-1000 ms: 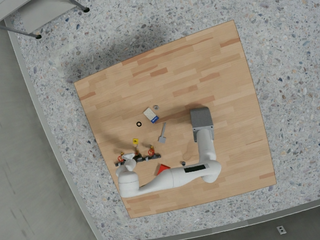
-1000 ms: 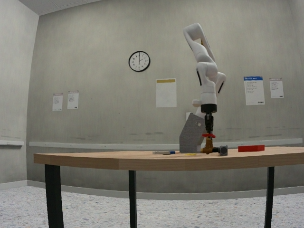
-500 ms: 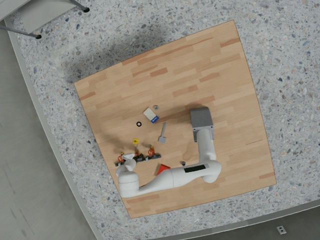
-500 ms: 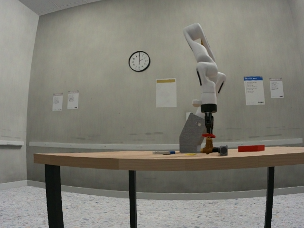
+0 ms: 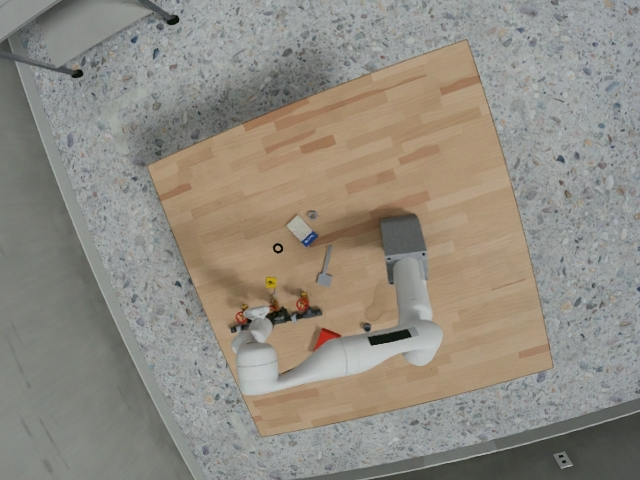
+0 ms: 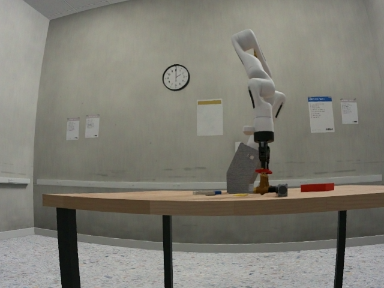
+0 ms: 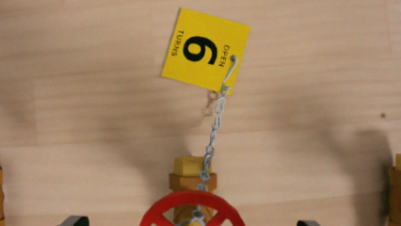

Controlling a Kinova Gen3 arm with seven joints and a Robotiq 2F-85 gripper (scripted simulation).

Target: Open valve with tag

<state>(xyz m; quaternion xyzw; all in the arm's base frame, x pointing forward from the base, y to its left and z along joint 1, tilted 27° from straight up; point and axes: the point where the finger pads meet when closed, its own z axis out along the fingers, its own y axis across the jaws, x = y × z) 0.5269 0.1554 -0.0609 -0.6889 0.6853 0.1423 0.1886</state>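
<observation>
Right now my hand is 9 cm to the left of the yellow tag, 8 cm above it and 1 cm past it. From my hand the other things lie so: red block (20 cm to the left, 16 cm behind, 7 cm below); grey scraper (23 cm behind, 10 cm to the right, 8 cm below); blue box (27 cm to the right, 17 cm behind, 7 cm below).
</observation>
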